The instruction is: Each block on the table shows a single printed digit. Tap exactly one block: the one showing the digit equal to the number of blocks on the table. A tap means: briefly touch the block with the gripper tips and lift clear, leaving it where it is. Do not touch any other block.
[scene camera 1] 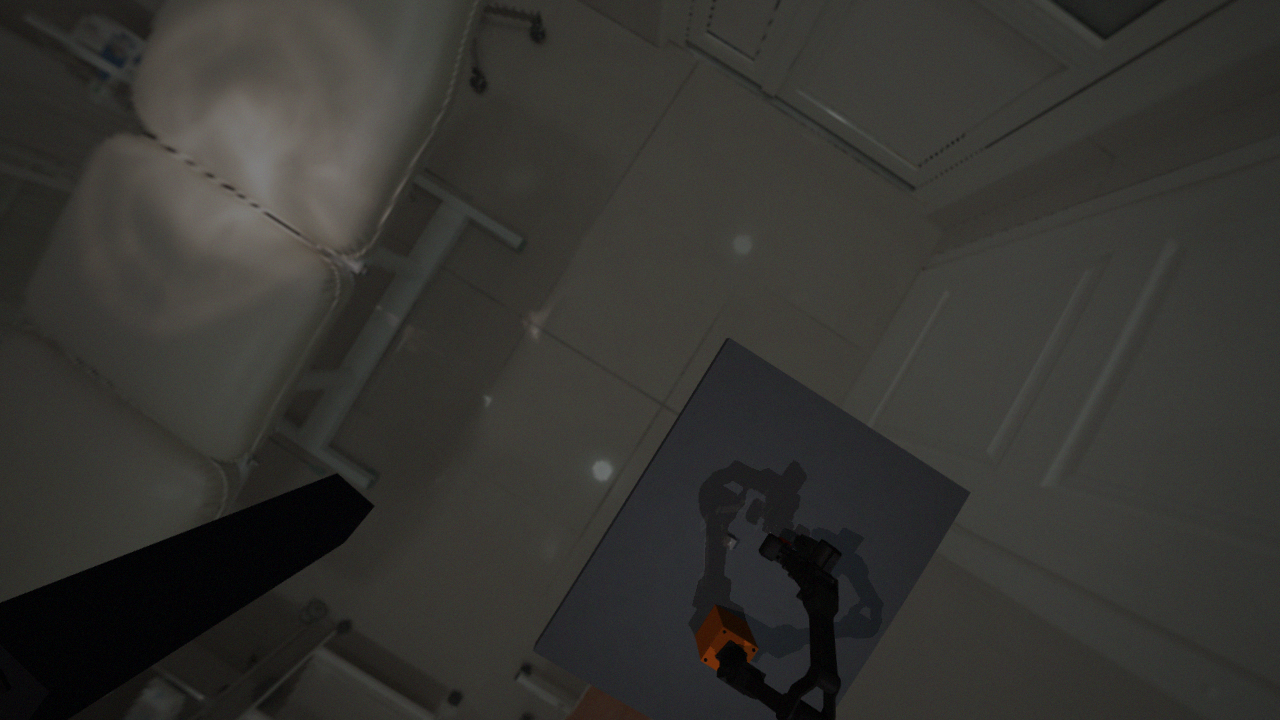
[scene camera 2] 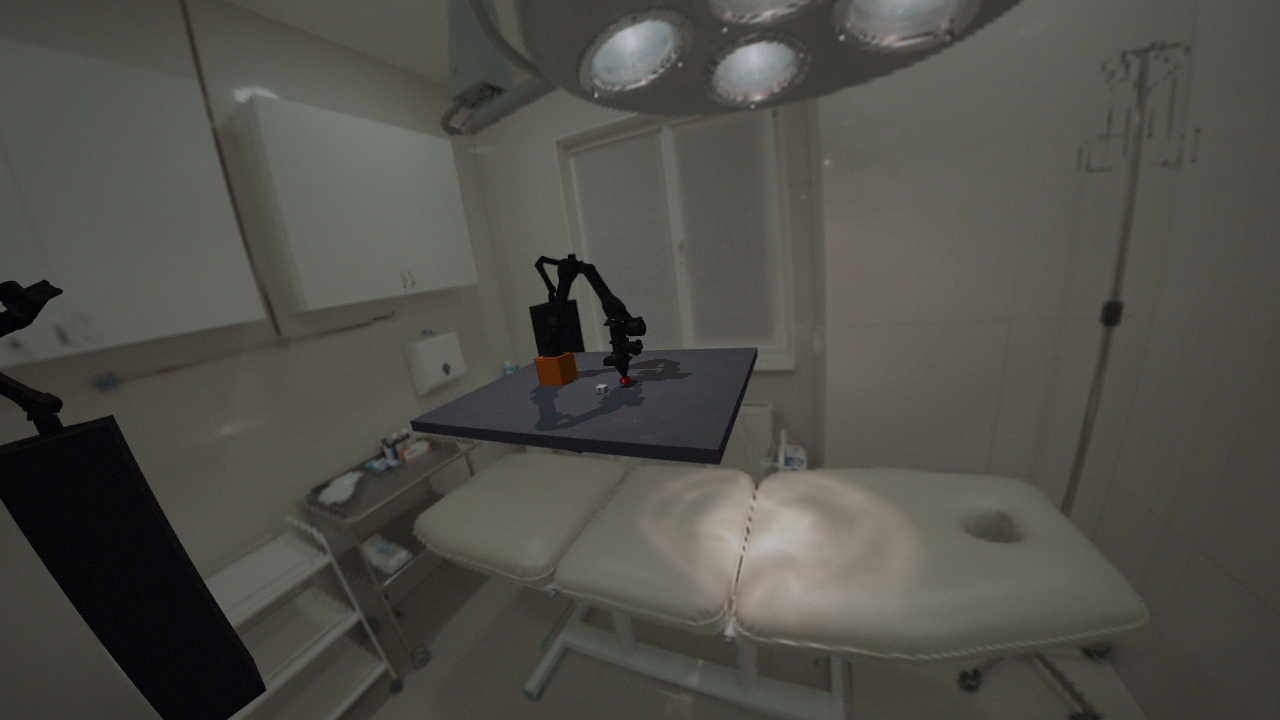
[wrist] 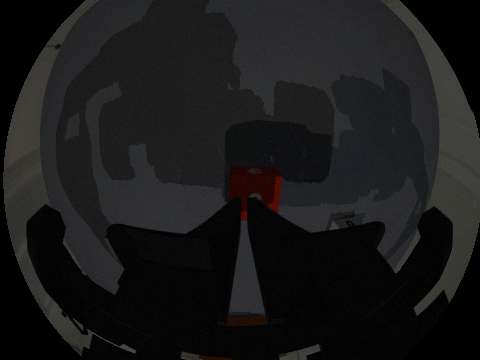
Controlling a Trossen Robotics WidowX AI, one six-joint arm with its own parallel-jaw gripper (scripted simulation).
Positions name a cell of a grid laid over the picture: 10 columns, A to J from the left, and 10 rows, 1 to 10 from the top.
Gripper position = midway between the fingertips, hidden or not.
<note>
In view: my gripper (scene camera 1: G8).
My gripper is seen too in scene camera 2 (scene camera 2: E6) and in the wrist view (wrist: F6).
</note>
